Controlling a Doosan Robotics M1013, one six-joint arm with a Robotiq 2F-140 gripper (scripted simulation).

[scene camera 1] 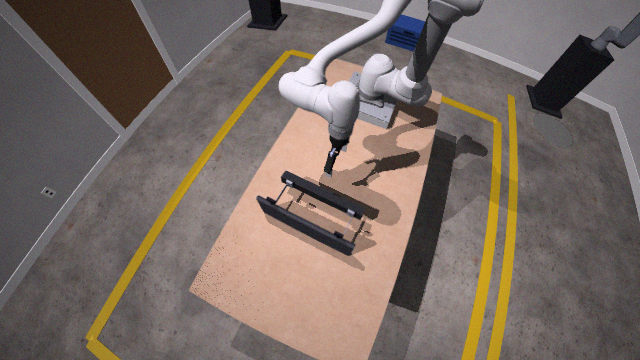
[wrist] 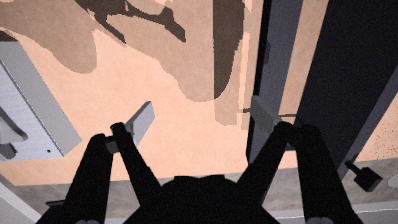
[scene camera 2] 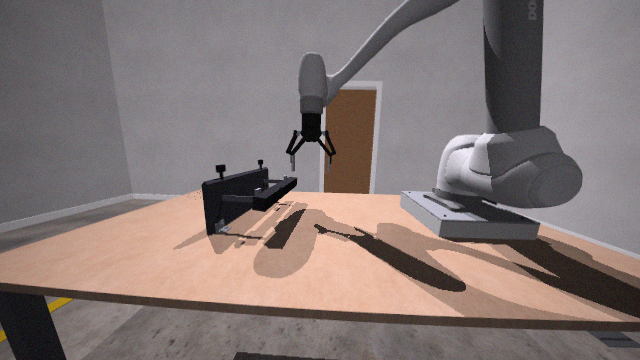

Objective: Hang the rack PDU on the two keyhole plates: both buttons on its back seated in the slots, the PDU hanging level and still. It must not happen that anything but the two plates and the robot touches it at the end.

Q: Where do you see a black panel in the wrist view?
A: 345,80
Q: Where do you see a rack PDU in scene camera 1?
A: At 307,187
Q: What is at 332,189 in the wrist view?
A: The gripper.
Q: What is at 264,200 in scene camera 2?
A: A rack PDU.
